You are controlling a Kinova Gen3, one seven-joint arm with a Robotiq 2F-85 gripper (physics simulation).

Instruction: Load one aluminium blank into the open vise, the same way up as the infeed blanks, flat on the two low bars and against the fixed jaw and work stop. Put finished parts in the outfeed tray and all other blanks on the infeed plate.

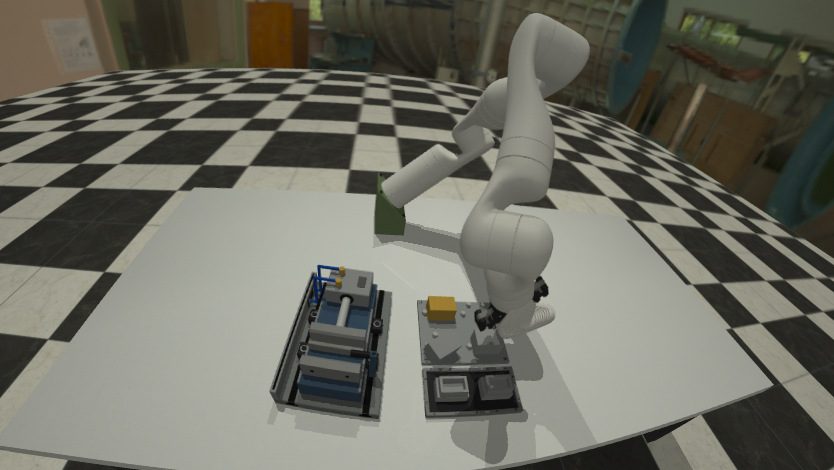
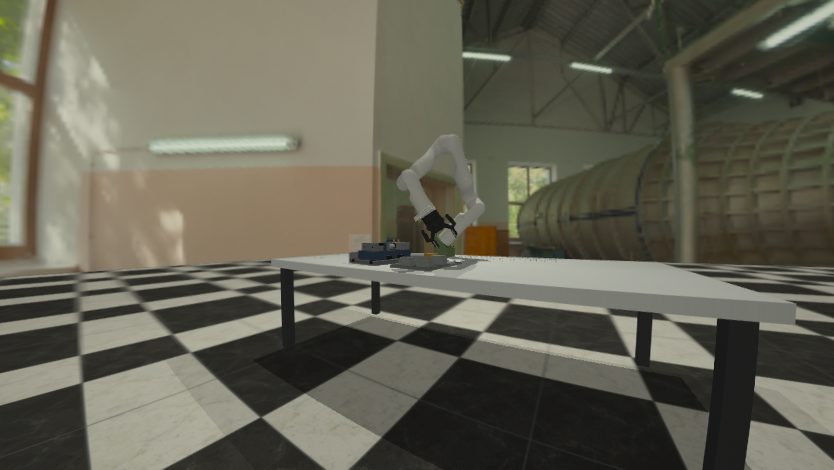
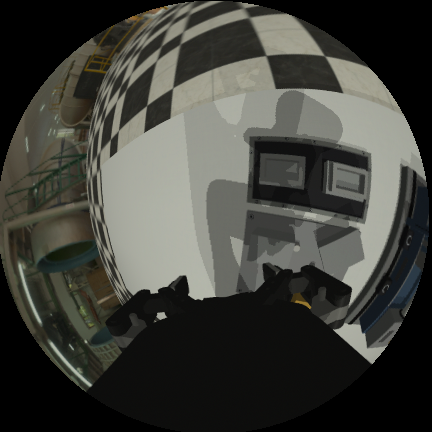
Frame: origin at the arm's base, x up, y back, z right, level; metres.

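Seen in the pictures: gripper, fingertip midpoint: [image 2: 447,242] [image 3: 224,278]; arm's base, origin of the base link: [image 1: 391,195] [image 2: 444,240].
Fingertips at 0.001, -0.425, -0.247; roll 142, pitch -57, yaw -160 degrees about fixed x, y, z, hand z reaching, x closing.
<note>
Pixels of each thing's top centre, then the offset from my fingertips to it, as dx, dy, dz.
- blue-grey vise, middle of its top: [image 1: 338,315] [image 2: 385,241] -0.002, -0.016, +0.343
- infeed plate, middle of its top: [image 3: 293,271] [image 1: 461,330] -0.093, +0.029, +0.081
- pocketed part, middle of its top: [image 3: 350,180] [image 1: 454,384] [image 2: 407,257] -0.061, -0.120, +0.126
- second grey part, middle of its top: [image 3: 281,168] [image 1: 499,382] [image 2: 425,258] -0.061, -0.121, +0.037
- orange block, middle of its top: [image 3: 307,311] [image 1: 442,303] -0.058, +0.076, +0.127
- black work-stop rod, middle of its top: [image 1: 360,352] -0.005, -0.091, +0.298
The blue-grey vise [image 1: 330,388] [image 3: 400,280] stands left of the plate; no blank shows between its jaws, and its low bars are not clear. A grey blank [image 1: 443,350] [image 3: 342,250] lies turned at an angle on the infeed plate [image 1: 428,332] [image 3: 280,220]. Another grey blank [image 1: 487,345] lies at that plate's front right. The dark outfeed tray [image 1: 472,414] [image 3: 249,172] holds a pocketed part [image 1: 452,388] [image 3: 347,180] and a second grey part [image 1: 496,386] [image 3: 282,171]. My gripper [image 1: 514,303] [image 2: 444,238] [image 3: 224,278] is open and empty, tilted above the plate's right side.
An orange block [image 1: 441,308] [image 3: 300,301] sits at the plate's back left. Small pale pins stand on the plate. A black work-stop rod [image 1: 360,353] reaches over the vise's right side. Blue hoses [image 1: 319,280] rise at its back left. The green arm base [image 1: 389,216] stands behind.
</note>
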